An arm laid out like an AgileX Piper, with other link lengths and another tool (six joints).
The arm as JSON. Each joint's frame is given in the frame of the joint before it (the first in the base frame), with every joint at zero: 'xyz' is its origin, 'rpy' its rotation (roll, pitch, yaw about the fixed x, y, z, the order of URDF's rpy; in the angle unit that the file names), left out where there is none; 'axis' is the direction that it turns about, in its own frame. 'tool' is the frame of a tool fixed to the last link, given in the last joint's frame.
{
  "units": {
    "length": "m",
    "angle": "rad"
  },
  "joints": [
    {
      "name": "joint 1",
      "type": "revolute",
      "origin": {
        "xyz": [
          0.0,
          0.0,
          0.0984
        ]
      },
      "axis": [
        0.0,
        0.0,
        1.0
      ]
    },
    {
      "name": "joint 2",
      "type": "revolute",
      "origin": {
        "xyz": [
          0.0,
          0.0,
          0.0
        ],
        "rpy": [
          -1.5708,
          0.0,
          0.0
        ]
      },
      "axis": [
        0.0,
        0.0,
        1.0
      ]
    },
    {
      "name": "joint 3",
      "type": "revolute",
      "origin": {
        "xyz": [
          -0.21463,
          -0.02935,
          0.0
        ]
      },
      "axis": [
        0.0,
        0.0,
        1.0
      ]
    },
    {
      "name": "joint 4",
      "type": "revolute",
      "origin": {
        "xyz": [
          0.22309,
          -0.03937,
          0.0
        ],
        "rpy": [
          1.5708,
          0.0,
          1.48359
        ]
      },
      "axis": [
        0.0,
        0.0,
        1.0
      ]
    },
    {
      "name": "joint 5",
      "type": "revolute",
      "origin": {
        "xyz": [
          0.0,
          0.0,
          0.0
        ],
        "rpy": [
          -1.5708,
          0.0,
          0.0
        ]
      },
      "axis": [
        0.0,
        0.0,
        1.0
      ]
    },
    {
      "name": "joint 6",
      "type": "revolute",
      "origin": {
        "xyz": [
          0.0,
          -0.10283,
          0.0
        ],
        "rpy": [
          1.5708,
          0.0,
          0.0
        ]
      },
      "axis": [
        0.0,
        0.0,
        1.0
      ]
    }
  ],
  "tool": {
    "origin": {
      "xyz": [
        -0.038,
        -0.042,
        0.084
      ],
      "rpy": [
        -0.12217,
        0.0,
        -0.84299
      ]
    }
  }
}
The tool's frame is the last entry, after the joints.
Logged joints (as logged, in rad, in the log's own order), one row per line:
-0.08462 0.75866 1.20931 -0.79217 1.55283 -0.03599
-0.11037 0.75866 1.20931 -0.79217 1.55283 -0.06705
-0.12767 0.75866 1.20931 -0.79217 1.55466 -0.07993
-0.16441 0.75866 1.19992 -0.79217 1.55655 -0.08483
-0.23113 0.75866 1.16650 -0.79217 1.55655 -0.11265
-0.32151 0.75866 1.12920 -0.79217 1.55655 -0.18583
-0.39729 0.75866 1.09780 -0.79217 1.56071 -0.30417
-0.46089 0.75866 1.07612 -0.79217 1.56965 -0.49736
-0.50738 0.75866 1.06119 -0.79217 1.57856 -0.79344
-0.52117 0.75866 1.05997 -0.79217 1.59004 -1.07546
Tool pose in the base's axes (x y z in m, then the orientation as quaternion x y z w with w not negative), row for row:
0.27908 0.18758 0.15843 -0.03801 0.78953 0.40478 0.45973
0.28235 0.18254 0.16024 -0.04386 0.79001 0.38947 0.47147
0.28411 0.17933 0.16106 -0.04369 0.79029 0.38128 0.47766
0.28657 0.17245 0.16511 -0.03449 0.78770 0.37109 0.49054
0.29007 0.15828 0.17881 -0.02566 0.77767 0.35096 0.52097
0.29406 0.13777 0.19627 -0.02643 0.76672 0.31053 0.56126
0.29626 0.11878 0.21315 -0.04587 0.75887 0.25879 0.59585
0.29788 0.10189 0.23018 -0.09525 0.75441 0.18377 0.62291
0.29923 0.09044 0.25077 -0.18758 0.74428 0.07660 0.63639
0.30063 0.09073 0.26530 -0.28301 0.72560 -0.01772 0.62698
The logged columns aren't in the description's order. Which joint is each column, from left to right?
Columns, left to right: joint 5, joint 1, joint 2, joint 3, joint 4, joint 6.
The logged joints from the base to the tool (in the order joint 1, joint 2, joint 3, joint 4, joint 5, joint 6), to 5 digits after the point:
0.75866 1.20931 -0.79217 1.55283 -0.08462 -0.03599
0.75866 1.20931 -0.79217 1.55283 -0.11037 -0.06705
0.75866 1.20931 -0.79217 1.55466 -0.12767 -0.07993
0.75866 1.19992 -0.79217 1.55655 -0.16441 -0.08483
0.75866 1.16650 -0.79217 1.55655 -0.23113 -0.11265
0.75866 1.12920 -0.79217 1.55655 -0.32151 -0.18583
0.75866 1.09780 -0.79217 1.56071 -0.39729 -0.30417
0.75866 1.07612 -0.79217 1.56965 -0.46089 -0.49736
0.75866 1.06119 -0.79217 1.57856 -0.50738 -0.79344
0.75866 1.05997 -0.79217 1.59004 -0.52117 -1.07546

